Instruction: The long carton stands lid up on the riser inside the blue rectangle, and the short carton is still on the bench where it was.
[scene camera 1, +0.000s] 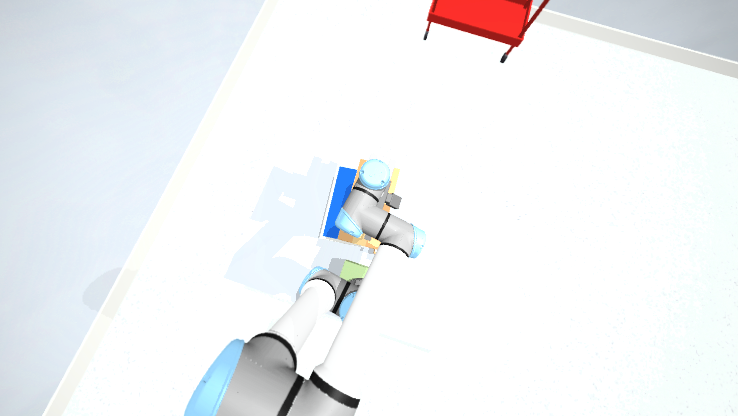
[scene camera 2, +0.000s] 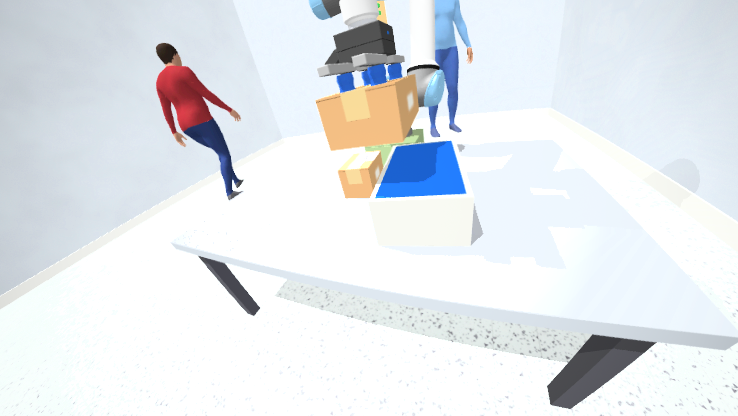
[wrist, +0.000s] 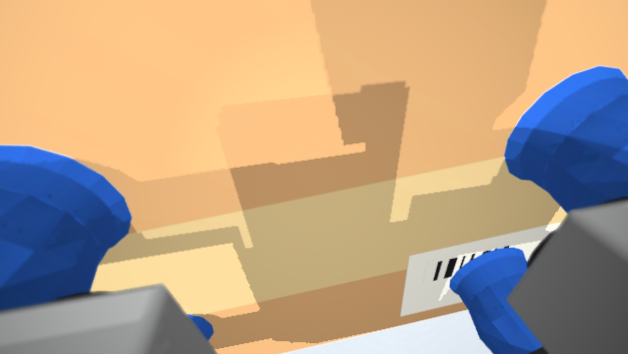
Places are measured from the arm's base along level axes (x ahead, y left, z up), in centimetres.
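Pixels of known places: end effector, tool point: (wrist: 325, 223).
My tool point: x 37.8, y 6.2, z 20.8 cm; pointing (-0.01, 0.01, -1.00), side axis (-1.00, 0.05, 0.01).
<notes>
Behind a point stands the place of what it marks.
The long carton (scene camera 1: 347, 236) {y 10.3, x 22.5, z 22.2 cm} (scene camera 2: 361, 121) {y 6.7, x 51.8, z 16.5 cm} (wrist: 200, 75) {y -0.1, x 40.0, z 22.0 cm} hangs in the air, slightly tilted in scene camera 2, with its taped, labelled face up under the cups. My gripper (scene camera 2: 369, 77) (wrist: 318, 200) {y 6.2, x 37.8, z 20.8 cm} has its blue suction cups on that top face and holds it. The riser (scene camera 2: 423, 222) {y 16.8, x 55.6, z -3.8 cm} is a white block with a blue rectangle (scene camera 1: 343, 180) {y 21.2, x 47.6, z 1.7 cm} (scene camera 2: 428, 170) {y 17.2, x 42.5, z 1.7 cm} on top. In scene camera 1 the carton and arm cover the rectangle's right part; in scene camera 2 the carton is above and left of it. The short carton (scene camera 2: 356, 180) {y -5.9, x 34.6, z -3.8 cm} stands on the bench (scene camera 2: 289, 258) {y -15.1, x 63.1, z -10.3 cm} close beside the riser's left side.
A green block (scene camera 1: 354, 269) {y 5.2, x 10.1, z 0.0 cm} (scene camera 2: 413, 138) {y 9.0, x 7.6, z -0.1 cm} is at the arm's base, behind the riser in scene camera 2. A red cart (scene camera 1: 472, 31) stands at the top of scene camera 1. A person in red (scene camera 2: 188, 98) and a person in light blue (scene camera 2: 445, 25) stand beyond the bench.
</notes>
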